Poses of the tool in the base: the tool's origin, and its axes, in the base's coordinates. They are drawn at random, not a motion.
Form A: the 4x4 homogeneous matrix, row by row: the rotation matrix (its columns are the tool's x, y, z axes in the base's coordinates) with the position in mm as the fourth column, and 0 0 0 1 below. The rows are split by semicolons.
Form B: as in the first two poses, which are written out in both.
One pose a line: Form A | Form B
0.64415, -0.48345, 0.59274, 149.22; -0.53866, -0.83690, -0.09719, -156.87; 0.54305, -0.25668, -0.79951, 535.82; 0, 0, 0, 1 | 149.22, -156.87, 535.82, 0.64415, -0.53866, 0.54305, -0.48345, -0.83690, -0.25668
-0.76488, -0.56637, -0.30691, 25.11; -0.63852, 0.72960, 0.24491, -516.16; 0.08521, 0.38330, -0.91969, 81.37; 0, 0, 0, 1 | 25.11, -516.16, 81.37, -0.76488, -0.63852, 0.08521, -0.56637, 0.72960, 0.38330
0.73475, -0.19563, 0.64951, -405.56; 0.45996, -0.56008, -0.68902, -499.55; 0.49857, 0.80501, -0.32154, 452.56; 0, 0, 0, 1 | -405.56, -499.55, 452.56, 0.73475, 0.45996, 0.49857, -0.19563, -0.56008, 0.80501
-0.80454, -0.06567, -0.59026, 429.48; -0.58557, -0.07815, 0.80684, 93.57; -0.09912, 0.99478, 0.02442, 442.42; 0, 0, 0, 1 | 429.48, 93.57, 442.42, -0.80454, -0.58557, -0.09912, -0.06567, -0.07815, 0.99478
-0.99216, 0.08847, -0.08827, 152.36; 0.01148, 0.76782, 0.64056, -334.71; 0.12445, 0.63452, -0.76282, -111.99; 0, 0, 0, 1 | 152.36, -334.71, -111.99, -0.99216, 0.01148, 0.12445, 0.08847, 0.76782, 0.63452
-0.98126, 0.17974, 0.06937, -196.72; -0.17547, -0.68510, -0.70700, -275.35; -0.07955, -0.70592, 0.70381, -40.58; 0, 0, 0, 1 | -196.72, -275.35, -40.58, -0.98126, -0.17547, -0.07955, 0.17974, -0.68510, -0.70592
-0.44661, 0.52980, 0.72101, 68.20; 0.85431, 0.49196, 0.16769, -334.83; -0.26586, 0.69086, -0.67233, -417.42; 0, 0, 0, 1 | 68.20, -334.83, -417.42, -0.44661, 0.85431, -0.26586, 0.52980, 0.49196, 0.69086
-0.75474, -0.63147, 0.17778, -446.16; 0.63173, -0.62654, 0.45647, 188.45; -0.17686, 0.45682, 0.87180, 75.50; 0, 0, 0, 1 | -446.16, 188.45, 75.50, -0.75474, 0.63173, -0.17686, -0.63147, -0.62654, 0.45682
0.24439, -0.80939, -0.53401, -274.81; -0.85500, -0.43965, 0.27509, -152.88; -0.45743, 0.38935, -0.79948, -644.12; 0, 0, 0, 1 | -274.81, -152.88, -644.12, 0.24439, -0.85500, -0.45743, -0.80939, -0.43965, 0.38935
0.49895, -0.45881, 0.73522, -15.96; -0.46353, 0.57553, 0.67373, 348.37; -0.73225, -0.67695, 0.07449, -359.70; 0, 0, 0, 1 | -15.96, 348.37, -359.70, 0.49895, -0.46353, -0.73225, -0.45881, 0.57553, -0.67695
